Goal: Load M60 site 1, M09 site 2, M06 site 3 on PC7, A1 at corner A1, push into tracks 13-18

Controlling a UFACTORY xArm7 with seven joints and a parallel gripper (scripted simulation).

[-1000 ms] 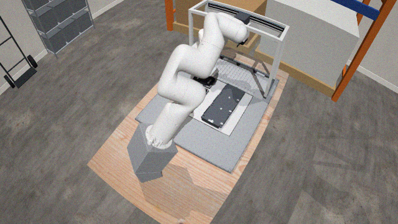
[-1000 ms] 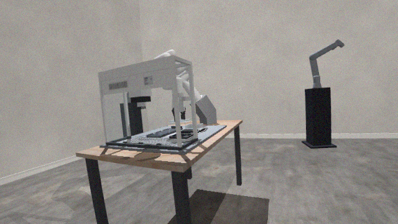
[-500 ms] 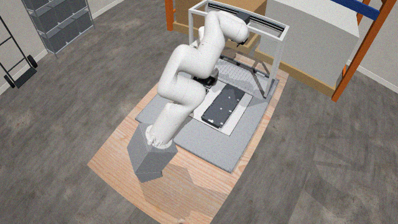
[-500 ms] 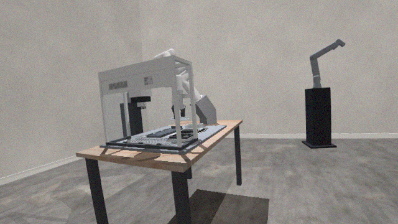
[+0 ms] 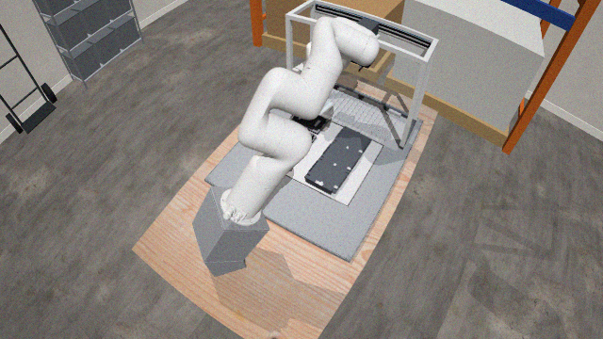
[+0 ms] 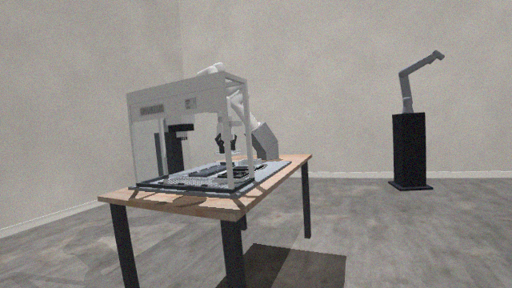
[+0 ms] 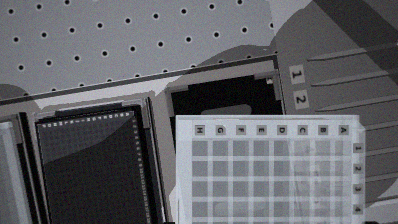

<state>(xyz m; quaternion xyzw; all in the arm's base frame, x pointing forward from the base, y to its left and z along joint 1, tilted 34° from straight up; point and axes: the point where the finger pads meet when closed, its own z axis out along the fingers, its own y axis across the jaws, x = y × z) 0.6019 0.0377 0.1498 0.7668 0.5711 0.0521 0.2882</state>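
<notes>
Right now the dark plate carrier PC7 is 150 mm behind my hand, 160 mm to the right of it and 130 mm below it. Round my hand: clear plate: 10 mm below; then white apron: 140 mm behind, 80 mm to the right, 140 mm below; then deep-well block M09: 110 mm behind, 40 mm to the left, 120 mm below.
</notes>
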